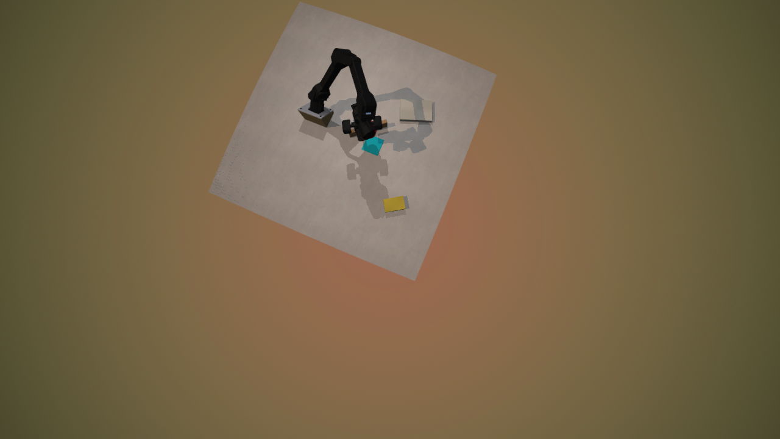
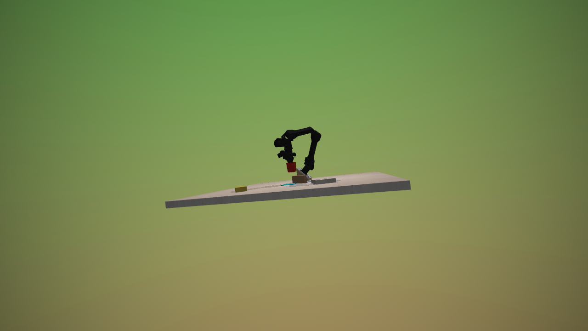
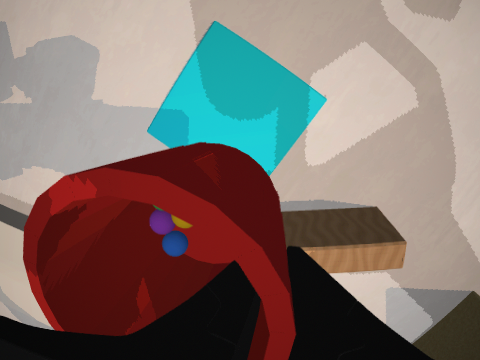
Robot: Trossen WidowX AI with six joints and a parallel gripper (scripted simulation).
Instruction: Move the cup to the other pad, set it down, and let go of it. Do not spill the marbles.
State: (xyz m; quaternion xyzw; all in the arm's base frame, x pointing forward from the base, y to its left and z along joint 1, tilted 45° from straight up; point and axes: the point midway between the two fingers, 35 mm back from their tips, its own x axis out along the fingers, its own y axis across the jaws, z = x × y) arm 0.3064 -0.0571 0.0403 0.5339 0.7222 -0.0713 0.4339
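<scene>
My gripper tip is now 50 mm short of the teal pad, 10 mm to the left of it and 140 mm above it. The rest, counted from my gripper tip: wooden bar 10 mm behind, 50 mm to the left, 110 mm below; red cup 30 mm ahead, 20 mm to the left; light blue pad 70 mm behind, 120 mm to the left, 140 mm below.
</scene>
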